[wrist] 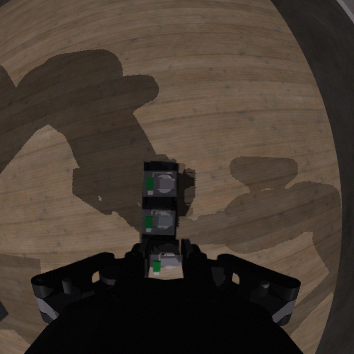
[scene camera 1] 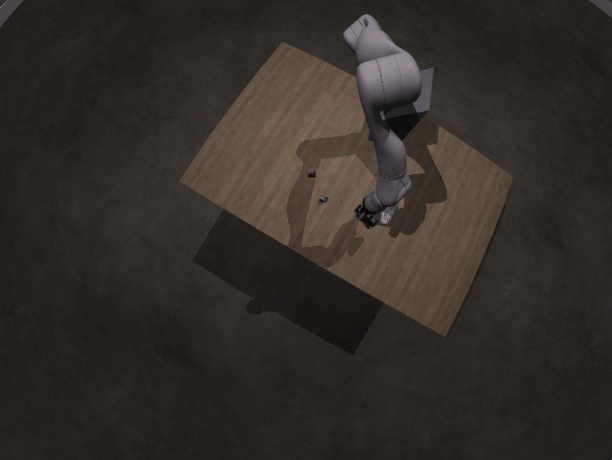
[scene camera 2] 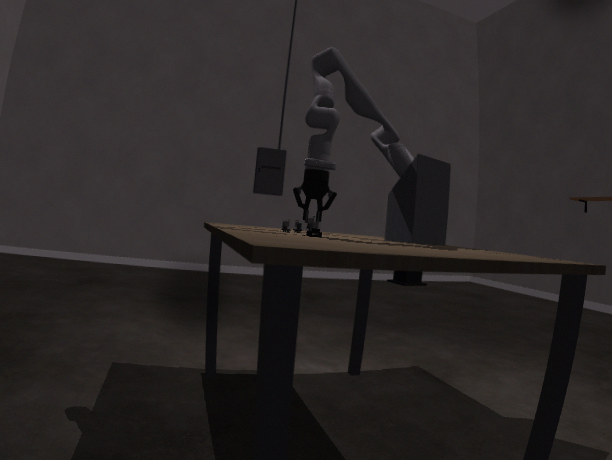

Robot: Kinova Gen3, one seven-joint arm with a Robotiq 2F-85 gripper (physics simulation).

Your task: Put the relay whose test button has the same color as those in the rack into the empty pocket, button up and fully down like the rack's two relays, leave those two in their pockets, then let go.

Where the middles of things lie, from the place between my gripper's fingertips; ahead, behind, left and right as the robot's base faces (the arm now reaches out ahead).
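Measured from my hand, the black rack (wrist: 152, 165) is 3 cm below and 3 cm to the left. As for the green-button relay (wrist: 165, 255), my hand is 1 cm to the left of it.
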